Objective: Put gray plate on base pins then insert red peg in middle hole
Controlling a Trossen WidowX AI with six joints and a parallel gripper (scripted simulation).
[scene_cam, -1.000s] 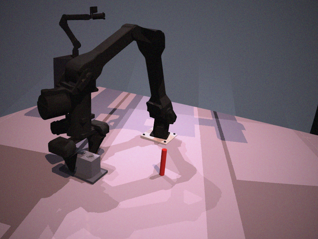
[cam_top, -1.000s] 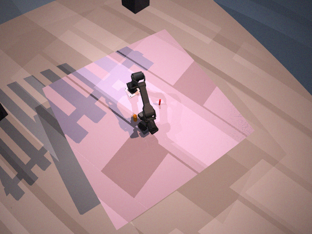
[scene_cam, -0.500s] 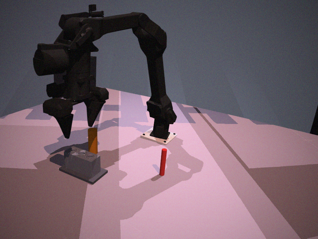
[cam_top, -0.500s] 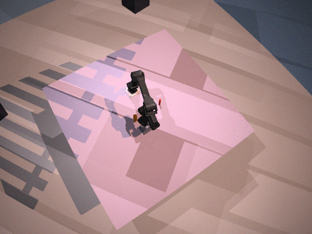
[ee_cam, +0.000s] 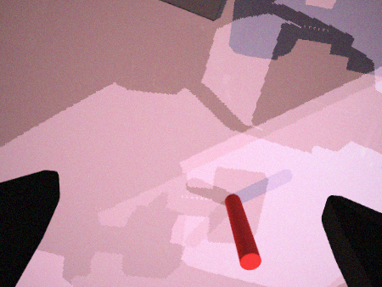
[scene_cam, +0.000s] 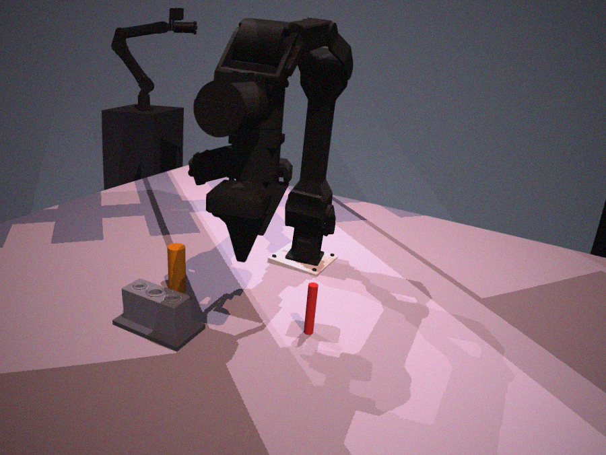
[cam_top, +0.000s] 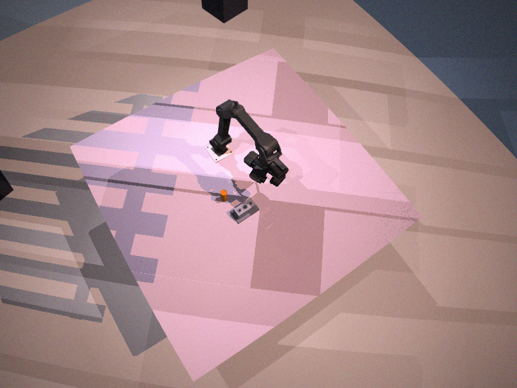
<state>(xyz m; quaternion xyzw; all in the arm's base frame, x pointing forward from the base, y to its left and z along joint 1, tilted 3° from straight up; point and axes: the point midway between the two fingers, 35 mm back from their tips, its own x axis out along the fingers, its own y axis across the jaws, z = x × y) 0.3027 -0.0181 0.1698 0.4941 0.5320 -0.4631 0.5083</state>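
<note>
My gripper tip is now 10 cm above the red peg, 8 cm to the right of it and 5 cm past it. From my gripper tip the other things lie so: orange cylinder: 16 cm to the right, 10 cm below, 9 cm behind; gray plate: 13 cm to the right, 10 cm below, 2 cm ahead; dark flat base: 14 cm below, 13 cm to the right, 2 cm ahead.
</note>
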